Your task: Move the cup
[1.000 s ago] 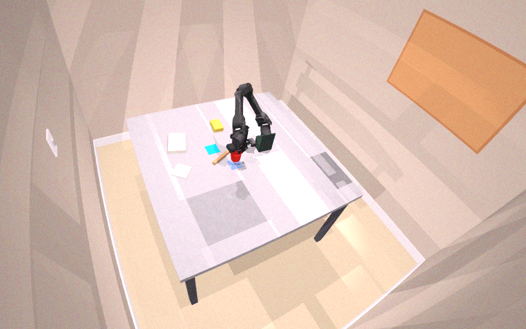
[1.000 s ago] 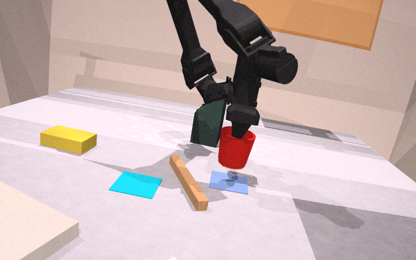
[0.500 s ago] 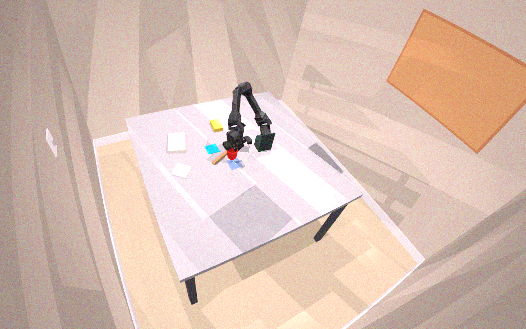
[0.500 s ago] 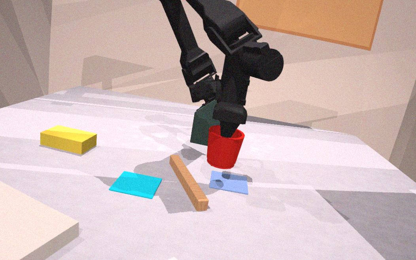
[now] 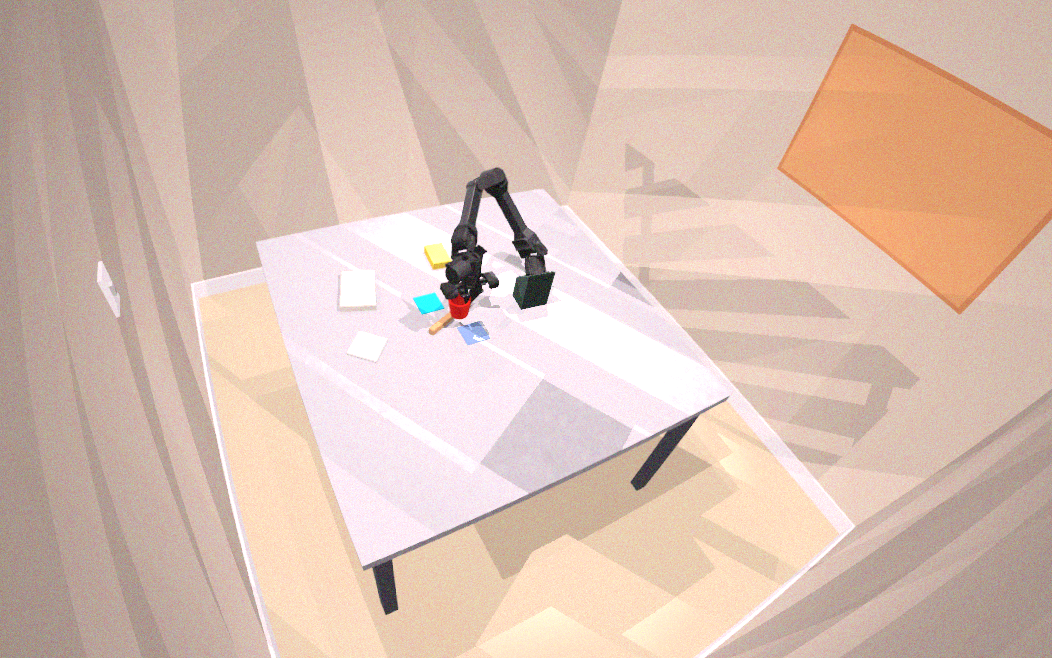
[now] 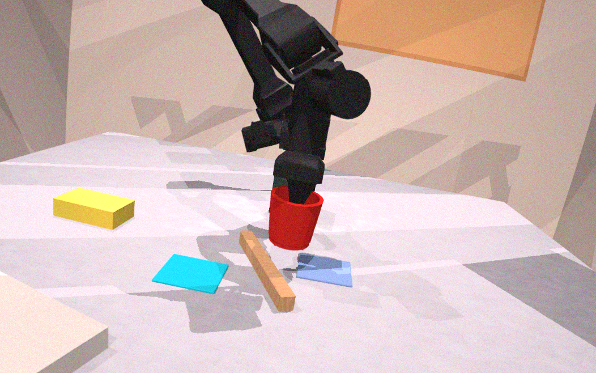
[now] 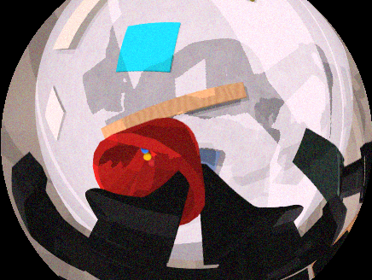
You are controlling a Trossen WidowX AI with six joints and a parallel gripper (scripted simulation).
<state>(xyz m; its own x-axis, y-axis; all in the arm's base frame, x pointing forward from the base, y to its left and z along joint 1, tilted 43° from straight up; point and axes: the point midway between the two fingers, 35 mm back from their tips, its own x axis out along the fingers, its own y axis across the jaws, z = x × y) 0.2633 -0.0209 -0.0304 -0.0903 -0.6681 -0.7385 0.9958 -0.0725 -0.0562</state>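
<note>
The yellow marble lies 5 cm ahead of my gripper tip, 1 cm to the left of it and 2 cm below it. Also, from my gripper tip: red cup 3 cm ahead; wooden bar 4 cm ahead, 3 cm to the right, 8 cm below; pale blue pad 6 cm to the left, 9 cm below.
</note>
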